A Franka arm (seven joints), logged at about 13 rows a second.
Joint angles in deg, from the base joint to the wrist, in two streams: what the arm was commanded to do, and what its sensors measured. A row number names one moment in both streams.
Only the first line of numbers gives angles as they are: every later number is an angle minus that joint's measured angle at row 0.
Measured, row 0: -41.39 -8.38 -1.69 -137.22 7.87 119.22 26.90
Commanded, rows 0 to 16: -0.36 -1.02 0.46 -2.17 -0.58 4.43 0.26; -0.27 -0.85 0.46 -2.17 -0.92 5.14 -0.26; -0.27 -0.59 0.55 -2.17 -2.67 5.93 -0.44; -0.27 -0.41 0.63 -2.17 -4.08 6.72 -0.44; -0.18 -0.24 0.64 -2.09 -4.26 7.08 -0.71; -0.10 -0.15 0.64 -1.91 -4.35 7.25 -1.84; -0.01 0.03 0.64 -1.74 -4.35 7.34 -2.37; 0.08 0.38 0.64 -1.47 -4.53 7.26 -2.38; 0.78 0.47 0.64 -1.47 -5.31 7.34 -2.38; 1.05 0.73 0.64 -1.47 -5.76 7.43 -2.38; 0.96 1.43 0.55 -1.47 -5.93 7.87 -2.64; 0.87 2.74 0.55 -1.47 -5.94 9.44 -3.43; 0.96 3.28 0.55 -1.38 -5.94 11.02 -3.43; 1.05 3.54 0.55 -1.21 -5.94 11.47 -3.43; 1.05 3.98 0.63 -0.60 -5.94 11.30 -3.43; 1.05 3.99 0.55 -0.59 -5.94 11.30 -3.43; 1.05 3.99 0.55 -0.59 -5.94 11.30 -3.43
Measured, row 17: 0.59 2.30 0.72 -0.93 -5.23 9.00 -2.68
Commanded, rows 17 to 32: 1.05 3.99 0.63 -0.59 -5.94 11.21 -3.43; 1.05 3.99 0.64 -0.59 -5.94 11.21 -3.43; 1.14 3.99 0.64 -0.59 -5.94 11.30 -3.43; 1.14 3.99 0.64 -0.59 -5.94 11.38 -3.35; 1.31 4.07 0.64 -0.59 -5.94 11.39 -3.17; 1.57 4.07 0.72 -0.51 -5.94 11.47 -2.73; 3.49 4.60 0.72 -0.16 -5.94 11.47 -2.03; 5.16 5.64 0.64 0.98 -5.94 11.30 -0.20; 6.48 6.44 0.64 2.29 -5.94 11.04 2.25; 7.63 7.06 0.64 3.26 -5.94 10.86 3.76; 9.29 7.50 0.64 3.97 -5.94 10.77 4.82; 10.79 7.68 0.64 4.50 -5.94 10.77 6.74; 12.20 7.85 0.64 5.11 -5.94 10.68 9.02; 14.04 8.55 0.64 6.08 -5.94 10.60 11.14; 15.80 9.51 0.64 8.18 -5.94 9.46 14.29; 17.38 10.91 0.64 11.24 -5.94 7.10 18.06
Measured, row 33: 14.39 8.14 1.10 5.96 -5.45 9.92 12.48
